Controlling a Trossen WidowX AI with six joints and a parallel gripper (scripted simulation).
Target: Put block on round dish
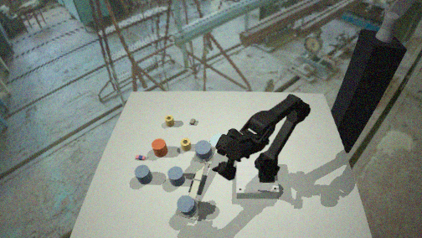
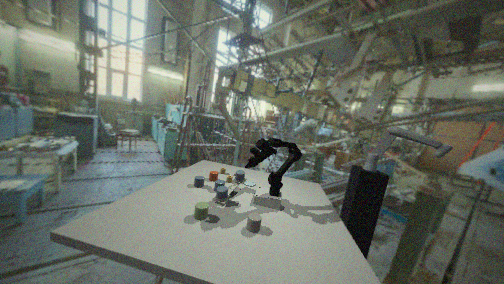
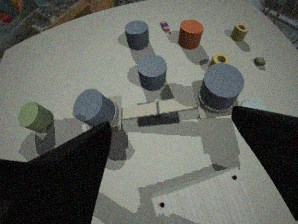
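Right now my gripper tip is 11 cm short of the grey block, 12 cm to the right of it and 19 cm above it. From my gripper tip the other things lie so: eraser 41 cm ahead, 12 cm to the right, 23 cm below; orange cylinder 32 cm ahead, 19 cm to the right, 20 cm below; pale round dish 2 cm ahead, 27 cm to the right, 23 cm below.
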